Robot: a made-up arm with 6 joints. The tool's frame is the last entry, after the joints.
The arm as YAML. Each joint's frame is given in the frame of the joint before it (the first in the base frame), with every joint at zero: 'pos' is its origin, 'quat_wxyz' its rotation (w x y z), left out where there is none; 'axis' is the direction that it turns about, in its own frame. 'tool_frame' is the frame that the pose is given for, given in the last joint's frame.
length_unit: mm
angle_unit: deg
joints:
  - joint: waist
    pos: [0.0, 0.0, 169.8]
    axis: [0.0, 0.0, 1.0]
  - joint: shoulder
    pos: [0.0, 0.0, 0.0]
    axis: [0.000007, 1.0, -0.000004]
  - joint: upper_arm
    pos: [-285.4, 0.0, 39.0]
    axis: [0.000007, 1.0, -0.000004]
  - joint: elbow
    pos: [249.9, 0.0, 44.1]
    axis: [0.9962, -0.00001, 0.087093]
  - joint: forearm
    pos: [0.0, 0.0, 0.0]
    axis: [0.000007, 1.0, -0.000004]
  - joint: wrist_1
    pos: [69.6, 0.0, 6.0]
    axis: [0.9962, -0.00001, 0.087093]
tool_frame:
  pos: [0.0, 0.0, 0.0]
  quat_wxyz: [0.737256, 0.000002, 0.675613, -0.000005]
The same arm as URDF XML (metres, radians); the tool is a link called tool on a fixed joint. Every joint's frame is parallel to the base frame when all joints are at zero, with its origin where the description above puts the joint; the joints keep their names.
<robot name="arm">
<link name="base"/>
<link name="link1"/>
<link name="link2"/>
<link name="link3"/>
<link name="link4"/>
<link name="link5"/>
<link name="link6"/>
<link name="tool"/>
<joint name="waist" type="continuous"><parent link="base"/><child link="link1"/><origin xyz="0.0000 0.0000 0.1698" rpy="0.0000 0.0000 0.0000"/><axis xyz="0 0 1"/></joint>
<joint name="shoulder" type="continuous"><parent link="link1"/><child link="link2"/><origin xyz="0.0000 0.0000 0.0000" rpy="0.0000 0.0000 0.0000"/><axis xyz="0 1 0"/></joint>
<joint name="upper_arm" type="continuous"><parent link="link2"/><child link="link3"/><origin xyz="-0.2854 0.0000 0.0390" rpy="0.0000 0.0000 0.0000"/><axis xyz="0 1 0"/></joint>
<joint name="elbow" type="continuous"><parent link="link3"/><child link="link4"/><origin xyz="0.2499 0.0000 0.0441" rpy="0.0000 0.0000 0.0000"/><axis xyz="0.9962 0 0.0871"/></joint>
<joint name="forearm" type="continuous"><parent link="link4"/><child link="link5"/><origin xyz="0.0000 0.0000 0.0000" rpy="0.0000 0.0000 0.0000"/><axis xyz="0 1 0"/></joint>
<joint name="wrist_1" type="continuous"><parent link="link5"/><child link="link6"/><origin xyz="0.0696 0.0000 0.0060" rpy="0.0000 0.0000 0.0000"/><axis xyz="0.9962 0 0.0871"/></joint>
<joint name="tool_fixed" type="fixed"><parent link="link6"/><child link="tool"/><origin xyz="0.0000 0.0000 0.0000" rpy="0.0000 1.4836 -0.0001"/></joint>
</robot>

